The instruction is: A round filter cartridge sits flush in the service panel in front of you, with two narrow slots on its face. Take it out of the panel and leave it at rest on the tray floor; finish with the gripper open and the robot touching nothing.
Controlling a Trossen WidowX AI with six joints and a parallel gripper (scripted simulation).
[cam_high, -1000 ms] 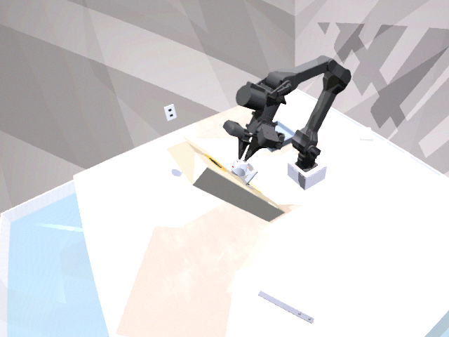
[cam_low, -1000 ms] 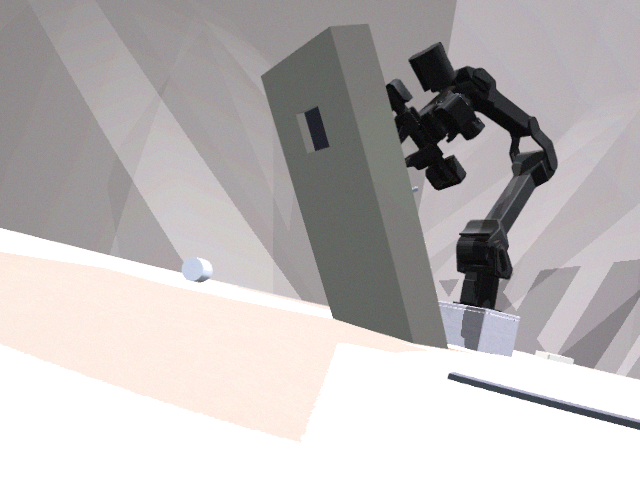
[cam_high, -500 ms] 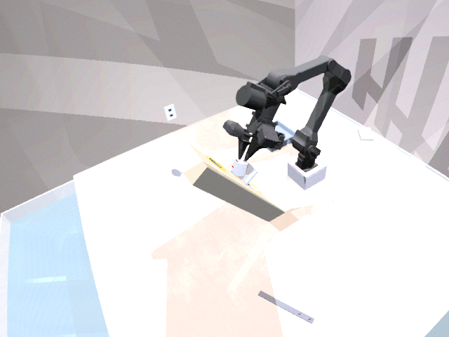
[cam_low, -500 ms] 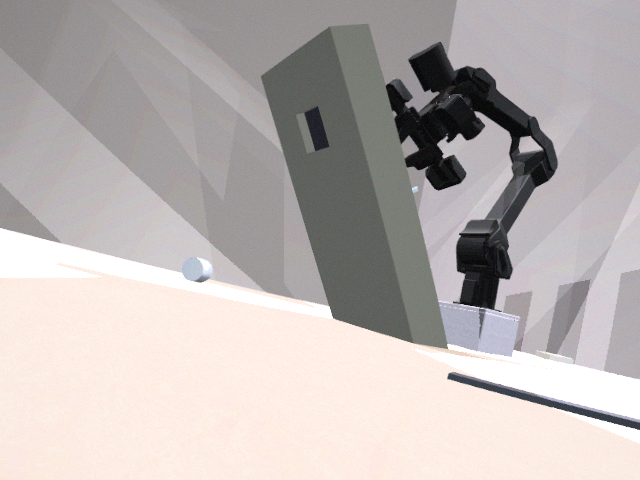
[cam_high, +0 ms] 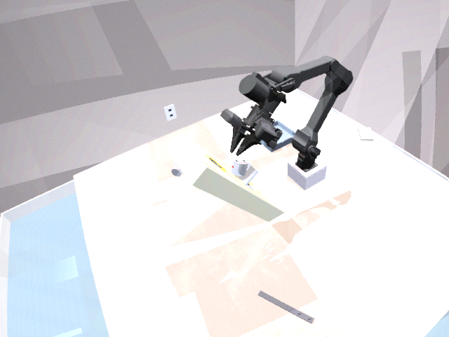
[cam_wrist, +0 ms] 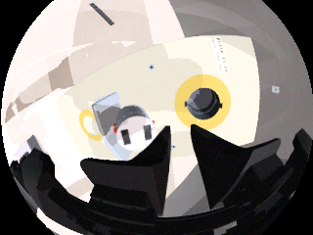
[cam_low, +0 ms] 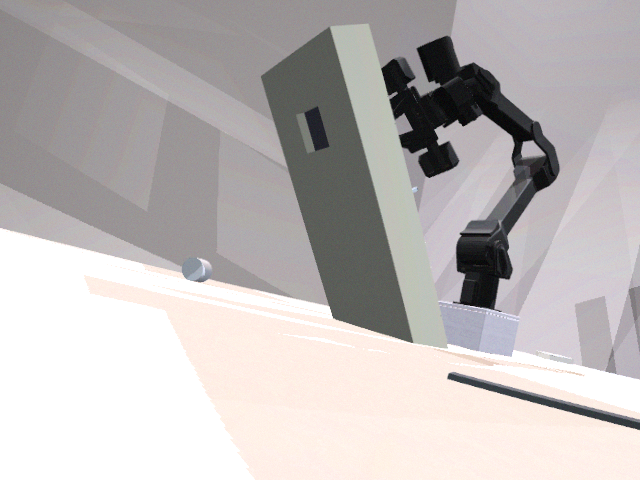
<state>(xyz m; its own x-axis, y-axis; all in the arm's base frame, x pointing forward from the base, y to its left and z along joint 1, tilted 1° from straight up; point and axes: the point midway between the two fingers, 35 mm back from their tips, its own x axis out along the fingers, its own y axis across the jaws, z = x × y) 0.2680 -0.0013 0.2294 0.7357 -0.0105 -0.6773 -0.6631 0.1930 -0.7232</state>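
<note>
The round filter cartridge lies 20 mm behind my gripper tip and 60 mm below it. From my gripper tip the other things lie so: service panel: 30 mm ahead, 90 mm below; blue tray: 360 mm behind, 280 mm to the right, 260 mm below; grey hatch flap: 30 mm behind, 100 mm below.
</note>
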